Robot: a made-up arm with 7 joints. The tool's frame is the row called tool. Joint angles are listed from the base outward. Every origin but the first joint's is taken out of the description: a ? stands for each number. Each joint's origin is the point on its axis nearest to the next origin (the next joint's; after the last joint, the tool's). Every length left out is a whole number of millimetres.
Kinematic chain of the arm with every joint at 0, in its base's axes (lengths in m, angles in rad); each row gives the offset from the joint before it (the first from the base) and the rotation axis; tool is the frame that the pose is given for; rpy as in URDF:
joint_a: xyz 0 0 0.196 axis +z
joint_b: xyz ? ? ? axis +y
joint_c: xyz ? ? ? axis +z
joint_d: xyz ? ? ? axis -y
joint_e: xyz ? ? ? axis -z
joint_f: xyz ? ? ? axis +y
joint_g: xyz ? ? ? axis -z
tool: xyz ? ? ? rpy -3.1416 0 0
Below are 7 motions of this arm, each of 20 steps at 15 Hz.
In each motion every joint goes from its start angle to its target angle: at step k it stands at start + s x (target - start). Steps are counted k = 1, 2, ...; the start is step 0. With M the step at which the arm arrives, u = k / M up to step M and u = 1 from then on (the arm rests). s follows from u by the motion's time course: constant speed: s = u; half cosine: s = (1 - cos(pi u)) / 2; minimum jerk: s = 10 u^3 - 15 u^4 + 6 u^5.
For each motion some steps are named. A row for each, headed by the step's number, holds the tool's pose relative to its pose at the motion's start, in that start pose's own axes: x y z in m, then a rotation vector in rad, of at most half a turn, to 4 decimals.
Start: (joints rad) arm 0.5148 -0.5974 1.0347 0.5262 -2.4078 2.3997 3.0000
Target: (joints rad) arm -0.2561 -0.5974 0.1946 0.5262 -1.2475 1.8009 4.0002
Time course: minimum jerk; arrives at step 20
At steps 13, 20:
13: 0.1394 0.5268 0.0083 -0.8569 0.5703 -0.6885
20: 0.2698 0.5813 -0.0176 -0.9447 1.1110 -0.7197

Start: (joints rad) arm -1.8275 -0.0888 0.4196 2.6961 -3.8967 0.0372 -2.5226
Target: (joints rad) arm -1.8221 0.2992 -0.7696 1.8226 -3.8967 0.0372 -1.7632
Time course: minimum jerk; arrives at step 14
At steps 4, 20:
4: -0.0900 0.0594 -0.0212 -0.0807 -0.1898 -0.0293
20: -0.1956 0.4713 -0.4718 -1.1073 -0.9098 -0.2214

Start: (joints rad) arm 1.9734 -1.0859 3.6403 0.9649 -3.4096 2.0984 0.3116
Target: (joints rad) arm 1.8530 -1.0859 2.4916 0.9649 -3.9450 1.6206 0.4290
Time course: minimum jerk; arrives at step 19
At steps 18, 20:
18: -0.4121 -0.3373 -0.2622 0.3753 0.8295 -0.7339
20: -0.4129 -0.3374 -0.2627 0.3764 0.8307 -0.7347

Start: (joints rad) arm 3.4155 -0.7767 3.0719 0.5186 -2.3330 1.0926 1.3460
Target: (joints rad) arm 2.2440 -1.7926 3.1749 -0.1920 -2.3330 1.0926 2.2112
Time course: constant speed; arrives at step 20
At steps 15, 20:
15: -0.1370 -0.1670 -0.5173 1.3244 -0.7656 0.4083
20: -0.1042 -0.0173 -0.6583 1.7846 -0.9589 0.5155

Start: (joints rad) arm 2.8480 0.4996 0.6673 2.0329 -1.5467 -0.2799 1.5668
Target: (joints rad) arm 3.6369 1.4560 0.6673 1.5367 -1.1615 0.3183 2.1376
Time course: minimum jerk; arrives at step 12
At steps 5, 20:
5: -0.2759 -0.0570 0.0415 -0.1209 -0.4875 0.5617
20: -0.7471 -0.2681 -0.3359 -0.8141 -1.6029 0.8017

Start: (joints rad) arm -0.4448 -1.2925 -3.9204 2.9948 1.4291 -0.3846 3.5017
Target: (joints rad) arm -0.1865 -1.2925 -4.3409 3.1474 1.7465 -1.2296 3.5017
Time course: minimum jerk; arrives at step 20
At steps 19, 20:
19: 0.0320 0.1423 -0.1735 -0.5176 -0.5711 0.2309
20: 0.0321 0.1424 -0.1738 -0.5181 -0.5717 0.2313

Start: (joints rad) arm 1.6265 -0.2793 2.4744 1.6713 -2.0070 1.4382 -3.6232
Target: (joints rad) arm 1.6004 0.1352 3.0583 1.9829 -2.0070 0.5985 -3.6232
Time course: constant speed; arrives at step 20
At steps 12, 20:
12: 0.1737 -0.1812 -0.0946 0.2913 -0.5222 0.5355
20: 0.3804 -0.2316 -0.1437 0.6110 -0.7425 0.9031

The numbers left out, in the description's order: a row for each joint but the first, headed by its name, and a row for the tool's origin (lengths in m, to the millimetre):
joint_b: 0 0 0
joint_c: 0 0 0.188
joint_d: 0.084 0 0
joint_e: 0.077 0 -0.341
joint_f: 0 0 0
joint_g: 0.111 0 -0.141
tool: 0 0 0

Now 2 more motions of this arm.
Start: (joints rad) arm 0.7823 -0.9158 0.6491 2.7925 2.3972 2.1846 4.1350
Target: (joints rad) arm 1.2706 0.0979 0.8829 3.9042 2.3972 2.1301 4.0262
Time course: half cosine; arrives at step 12
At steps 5, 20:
5: 0.1993 0.0033 -0.0692 -0.0759 -0.0274 -0.4808
20: 0.4620 -0.1873 -0.1271 -0.2324 -0.3467 -1.2046

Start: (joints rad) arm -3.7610 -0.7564 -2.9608 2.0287 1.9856 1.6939 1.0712
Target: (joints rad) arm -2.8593 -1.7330 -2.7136 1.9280 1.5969 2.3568 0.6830
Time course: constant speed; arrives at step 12
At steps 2, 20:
2: 0.1324 0.0773 0.0510 -0.1737 -0.0700 0.1890
20: 0.3627 0.7263 0.0598 -0.6810 -0.5956 1.2333

